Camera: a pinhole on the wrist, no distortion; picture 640 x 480 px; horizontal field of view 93.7 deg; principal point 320.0 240.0 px. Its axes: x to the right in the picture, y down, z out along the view. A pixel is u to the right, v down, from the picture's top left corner.
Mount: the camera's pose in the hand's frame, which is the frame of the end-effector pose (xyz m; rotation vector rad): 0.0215 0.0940 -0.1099 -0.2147 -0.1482 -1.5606
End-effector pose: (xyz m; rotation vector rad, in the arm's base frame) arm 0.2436 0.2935 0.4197 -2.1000 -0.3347 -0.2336
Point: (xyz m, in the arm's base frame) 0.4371 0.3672 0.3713
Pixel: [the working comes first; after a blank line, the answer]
In the camera's frame: 0.0758 0.1487 0.1988

434.4 464.5
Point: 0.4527 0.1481 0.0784
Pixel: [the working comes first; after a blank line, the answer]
In the camera's frame: -0.2729 0.0456 0.2413

outside the picture
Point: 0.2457 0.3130 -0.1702
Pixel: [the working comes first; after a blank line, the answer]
In the camera's frame: -0.2617 -0.2108 0.4981

162.4 113.0
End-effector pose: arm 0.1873 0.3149 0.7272 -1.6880 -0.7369 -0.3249
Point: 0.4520 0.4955 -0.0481
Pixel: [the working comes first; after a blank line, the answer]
In the camera's frame: -0.5394 -0.2363 0.5632

32.7 114.1
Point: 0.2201 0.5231 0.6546
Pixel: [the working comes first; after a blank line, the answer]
In the camera's frame: 0.1095 0.0092 0.3045

427.9 249.1
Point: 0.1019 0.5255 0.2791
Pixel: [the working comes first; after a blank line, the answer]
In the camera's frame: -0.0760 -0.3028 0.4569

270.1 41.2
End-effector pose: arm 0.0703 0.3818 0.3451 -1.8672 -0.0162 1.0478
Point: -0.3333 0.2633 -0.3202
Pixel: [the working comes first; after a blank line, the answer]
In the camera's frame: -0.5140 0.0879 0.5416

35.3 288.7
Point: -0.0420 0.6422 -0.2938
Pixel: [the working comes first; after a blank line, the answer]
In the camera's frame: -0.1618 0.4118 0.5531

232.3 463.3
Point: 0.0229 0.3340 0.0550
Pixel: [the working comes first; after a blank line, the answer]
In the camera's frame: -0.1244 0.1101 0.1947

128.3 409.6
